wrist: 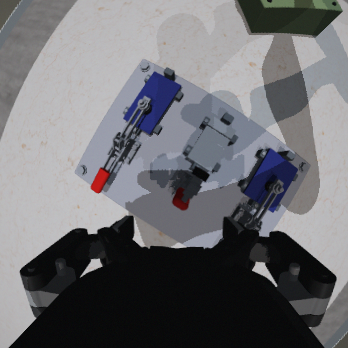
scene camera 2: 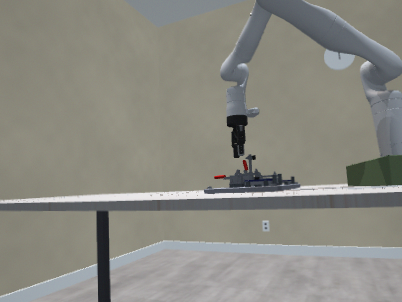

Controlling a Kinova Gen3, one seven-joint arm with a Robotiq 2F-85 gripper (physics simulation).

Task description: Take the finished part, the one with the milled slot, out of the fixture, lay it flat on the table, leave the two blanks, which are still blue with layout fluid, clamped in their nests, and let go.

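Where they show: gripper, fingertip midpoint: [wrist: 177,226] [scene camera 2: 238,156]; arm's base at its link origin: [scene camera 2: 398,158].
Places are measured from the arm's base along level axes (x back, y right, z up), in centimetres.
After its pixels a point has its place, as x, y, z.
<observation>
The finished part [wrist: 207,150] @(-40.6, -2.3, -3.5), a bare grey block, lies in the middle nest of the fixture plate [scene camera 2: 215,190] @(-51.3, -19.8, -6.7) [wrist: 100,145] @(-48.6, 12.9, -6.1); I cannot make out its slot clearly. The middle clamp's red handle [scene camera 2: 245,165] @(-47.0, -3.0, 1.4) [wrist: 181,200] @(-47.3, -2.2, 3.2) stands up, with its arm swung back off the part. One blue blank [wrist: 162,95] @(-36.8, 7.7, -4.5) is clamped in the left nest and another blue blank [wrist: 277,165] @(-36.5, -12.8, -4.0) in the right nest, each with a clamp arm over it. My gripper [scene camera 2: 239,154] @(-49.3, -3.1, 4.6) [wrist: 177,226] @(-49.3, -3.1, 4.6) is open and empty, above the fixture on the handle side of the middle nest.
The left clamp's red handle [wrist: 100,180] @(-52.3, 8.4, -2.5) lies low and sticks out past the plate edge. The right clamp's handle is hidden behind the gripper in the wrist view. A green block [scene camera 2: 372,172] @(-7.5, -6.1, -3.7) [wrist: 290,17] @(-10.3, -3.0, -3.2) stands on the table [scene camera 2: 125,201] @(-59.0, -51.5, -7.8) [wrist: 50,125] @(-51.2, 26.0, -7.6) by the robot base.
</observation>
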